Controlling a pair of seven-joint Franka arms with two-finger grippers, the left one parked.
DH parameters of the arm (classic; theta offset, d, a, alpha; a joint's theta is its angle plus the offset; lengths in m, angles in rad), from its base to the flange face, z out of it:
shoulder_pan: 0 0.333 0 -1.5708
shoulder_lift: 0 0 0 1.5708
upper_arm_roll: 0 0.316 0.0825 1.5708
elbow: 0 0 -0.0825 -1.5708
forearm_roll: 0 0.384 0 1.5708
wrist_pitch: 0 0 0.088 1.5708
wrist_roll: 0 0.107 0 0
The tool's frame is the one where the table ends.
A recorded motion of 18 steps. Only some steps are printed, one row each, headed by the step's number.
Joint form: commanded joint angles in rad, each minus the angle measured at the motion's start. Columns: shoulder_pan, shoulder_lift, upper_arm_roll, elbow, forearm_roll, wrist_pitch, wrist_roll.
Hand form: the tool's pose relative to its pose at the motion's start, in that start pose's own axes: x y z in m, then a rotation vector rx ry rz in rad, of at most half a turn. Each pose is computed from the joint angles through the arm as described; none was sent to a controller.
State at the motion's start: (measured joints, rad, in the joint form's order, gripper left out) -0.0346 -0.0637 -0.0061 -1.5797 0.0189 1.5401 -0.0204
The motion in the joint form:
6: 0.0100 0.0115 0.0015 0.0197 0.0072 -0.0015 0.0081
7: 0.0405 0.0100 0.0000 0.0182 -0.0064 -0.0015 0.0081
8: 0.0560 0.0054 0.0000 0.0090 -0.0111 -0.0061 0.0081
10: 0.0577 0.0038 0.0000 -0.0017 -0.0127 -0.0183 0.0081
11: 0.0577 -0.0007 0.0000 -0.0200 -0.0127 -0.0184 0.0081
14: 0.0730 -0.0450 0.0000 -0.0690 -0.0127 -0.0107 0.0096
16: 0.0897 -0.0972 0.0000 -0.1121 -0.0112 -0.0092 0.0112
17: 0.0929 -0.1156 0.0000 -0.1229 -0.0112 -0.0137 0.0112
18: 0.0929 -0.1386 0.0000 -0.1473 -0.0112 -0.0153 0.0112
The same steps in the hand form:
6: 0.0037 -0.0070 -0.0028 0.0073 0.0066 -0.0038
7: 0.0031 -0.0210 -0.0026 -0.0054 0.0060 -0.0323
8: 0.0008 -0.0286 -0.0002 -0.0098 -0.0034 -0.0476
10: -0.0012 -0.0292 0.0050 -0.0116 -0.0247 -0.0490
11: -0.0029 -0.0290 0.0111 -0.0117 -0.0386 -0.0489
14: -0.0167 -0.0363 0.0100 -0.0114 -0.0358 -0.0627
16: -0.0337 -0.0440 0.0033 -0.0091 -0.0255 -0.0780
17: -0.0401 -0.0452 -0.0005 -0.0089 -0.0224 -0.0812
18: -0.0477 -0.0446 -0.0004 -0.0088 -0.0254 -0.0812

